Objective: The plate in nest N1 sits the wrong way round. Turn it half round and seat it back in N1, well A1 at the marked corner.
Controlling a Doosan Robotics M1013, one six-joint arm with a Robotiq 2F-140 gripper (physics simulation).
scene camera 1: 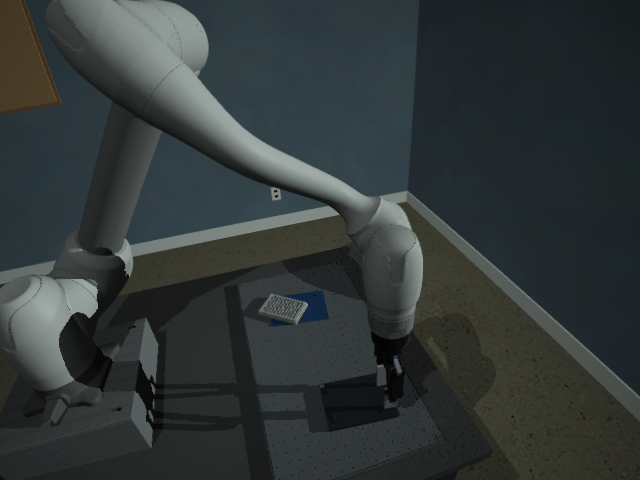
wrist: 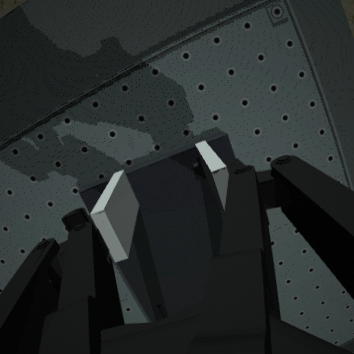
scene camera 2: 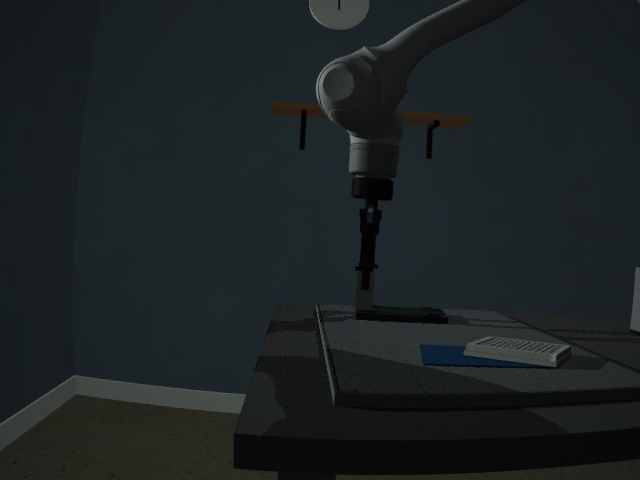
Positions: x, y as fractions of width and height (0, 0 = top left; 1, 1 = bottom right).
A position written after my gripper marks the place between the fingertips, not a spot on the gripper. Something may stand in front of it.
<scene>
my gripper: scene camera 1 0.60, 0.82; wrist 0.47, 0.50; scene camera 2 0.57, 0.64
</scene>
